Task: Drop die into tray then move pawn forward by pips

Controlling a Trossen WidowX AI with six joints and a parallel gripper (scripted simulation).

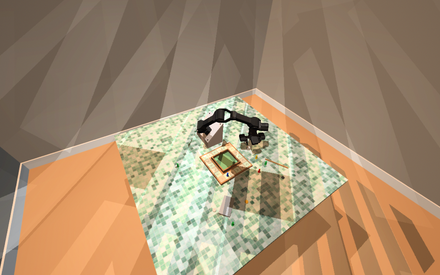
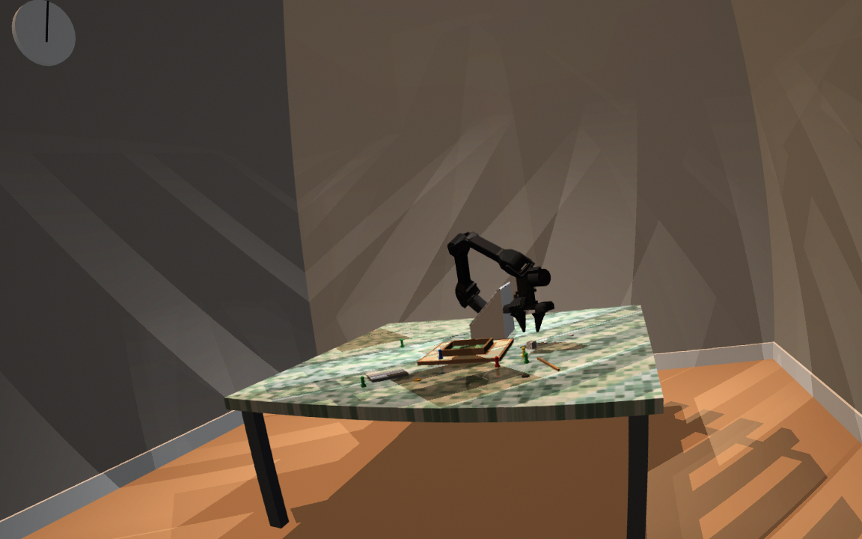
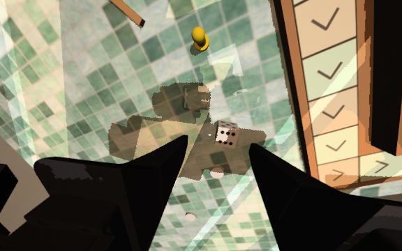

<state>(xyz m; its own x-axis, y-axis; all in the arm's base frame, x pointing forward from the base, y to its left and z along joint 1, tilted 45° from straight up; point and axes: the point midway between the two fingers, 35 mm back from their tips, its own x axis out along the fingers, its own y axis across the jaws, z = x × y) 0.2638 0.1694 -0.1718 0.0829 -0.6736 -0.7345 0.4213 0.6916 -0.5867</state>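
My gripper tip is now 5 cm above the white die, 2 cm past it and 1 cm to the left of it. The rest, counted from my gripper tip: yellow pawn 9 cm ahead, 5 cm below, 1 cm to the right; red pawn 20 cm ahead, 7 cm to the right, 5 cm below; thin wooden stick 21 cm ahead, 9 cm to the left, 6 cm below.
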